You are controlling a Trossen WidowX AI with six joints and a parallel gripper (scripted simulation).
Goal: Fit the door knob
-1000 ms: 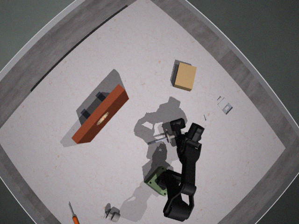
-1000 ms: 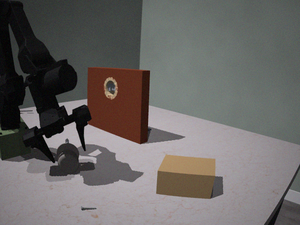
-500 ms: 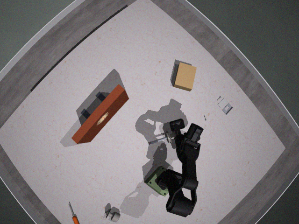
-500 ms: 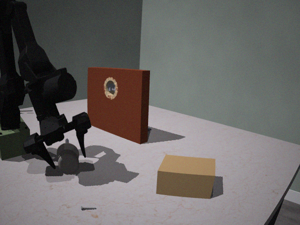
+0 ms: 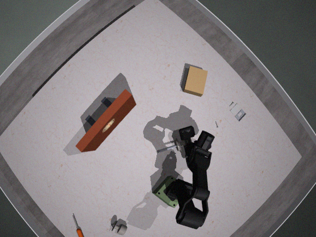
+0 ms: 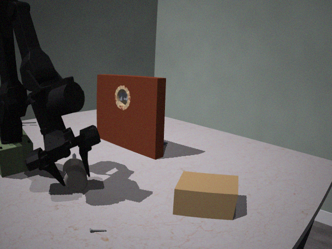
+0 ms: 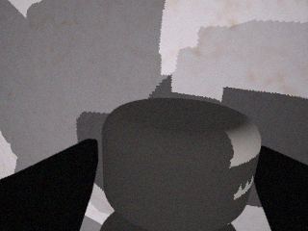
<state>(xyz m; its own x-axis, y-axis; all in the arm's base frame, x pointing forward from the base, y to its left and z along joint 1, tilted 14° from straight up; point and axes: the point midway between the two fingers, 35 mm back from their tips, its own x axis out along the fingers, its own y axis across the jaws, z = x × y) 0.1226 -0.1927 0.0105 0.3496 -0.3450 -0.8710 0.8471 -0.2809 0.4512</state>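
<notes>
Right now the grey latch socket is 290 mm ahead of my hand, 210 mm to the left of it and 110 mm above it. Round my hand: orange screwdriver 740 mm to the left, 40 mm below, 10 mm behind; red-brown wooden door panel 290 mm ahead, 210 mm to the left, 90 mm above; tan box 230 mm to the right, 200 mm ahead, 30 mm below.
</notes>
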